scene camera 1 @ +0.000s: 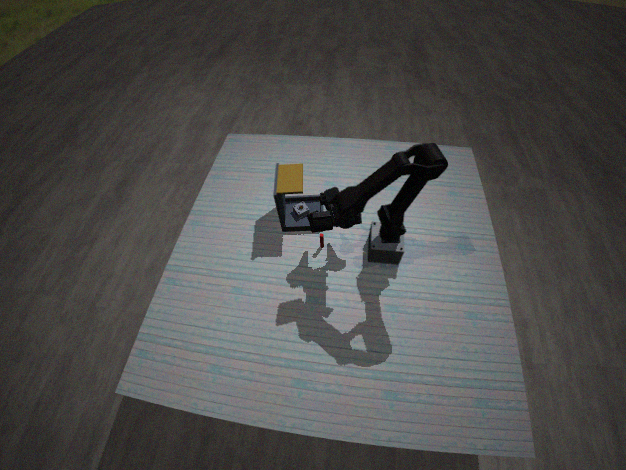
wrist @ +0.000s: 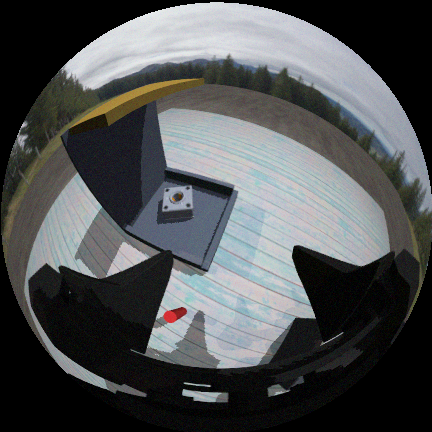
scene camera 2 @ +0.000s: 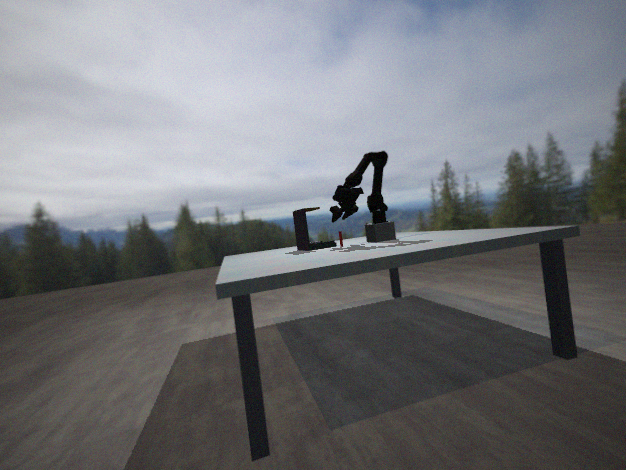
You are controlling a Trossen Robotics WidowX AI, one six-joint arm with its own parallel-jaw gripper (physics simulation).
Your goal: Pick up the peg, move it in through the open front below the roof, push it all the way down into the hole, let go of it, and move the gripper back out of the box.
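Pixels of known places: gripper, fingertip midpoint: (wrist: 234, 255) (scene camera 2: 337, 220); arm's base, link origin: (scene camera 1: 390, 234) (scene camera 2: 380, 222).
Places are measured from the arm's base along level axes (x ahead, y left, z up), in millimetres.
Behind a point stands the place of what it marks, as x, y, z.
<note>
The red peg (scene camera 1: 321, 240) {245, -8, -46} (scene camera 2: 340, 239) {250, -9, -60} (wrist: 175, 315) {239, -19, -19} stands upright on the table, just outside the box. In the wrist view it shows nearer the left finger. The box has a yellow roof (scene camera 1: 289, 178) {356, -161, 126} (scene camera 2: 306, 208) {384, -93, 124} (wrist: 135, 102) {307, -124, 121} and dark walls (scene camera 2: 301, 230) {408, -147, 12} (wrist: 110, 165) {397, -126, 37}. Inside, a light grey square block (scene camera 1: 297, 211) {345, -157, -61} (wrist: 171, 206) {329, -155, -60} with a round hole sits on the dark floor. My gripper (scene camera 1: 322, 208) {213, -86, 40} (scene camera 2: 339, 219) {213, -86, 40} (wrist: 234, 255) {213, -86, 40} is open and empty, tilted, and hangs well above the peg. In scene camera 1 it covers part of the box's low edge.
The arm's grey base (scene camera 1: 386, 254) {15, 62, -31} (scene camera 2: 380, 232) {46, 58, -51} stands on the striped table top (scene camera 1: 429, 323) {-119, 291, -99} (wrist: 280, 195) {151, -303, -99}, to the right of the box in scene camera 1. The box has low rims (wrist: 222, 230) {239, -158, -79}, while its roof and tall wall rise on the other side. Arm shadows fall across the table.
</note>
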